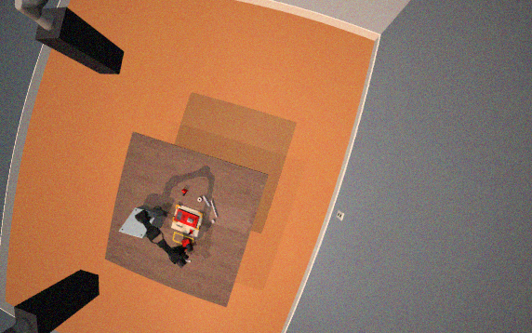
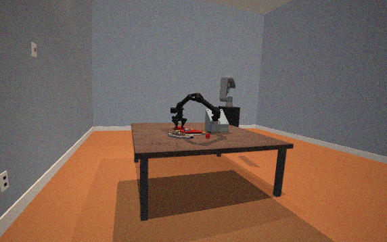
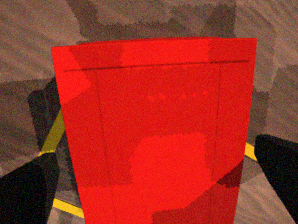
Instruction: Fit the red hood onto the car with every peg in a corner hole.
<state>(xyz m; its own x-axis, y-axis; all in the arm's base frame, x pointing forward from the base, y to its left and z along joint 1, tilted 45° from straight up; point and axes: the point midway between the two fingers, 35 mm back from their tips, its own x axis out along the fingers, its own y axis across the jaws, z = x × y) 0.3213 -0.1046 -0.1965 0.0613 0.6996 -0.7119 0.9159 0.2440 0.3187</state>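
My gripper tip is right at the red hood. From my gripper tip the other things lie so: small wrench: 160 mm to the right, 20 mm behind, 10 mm below.
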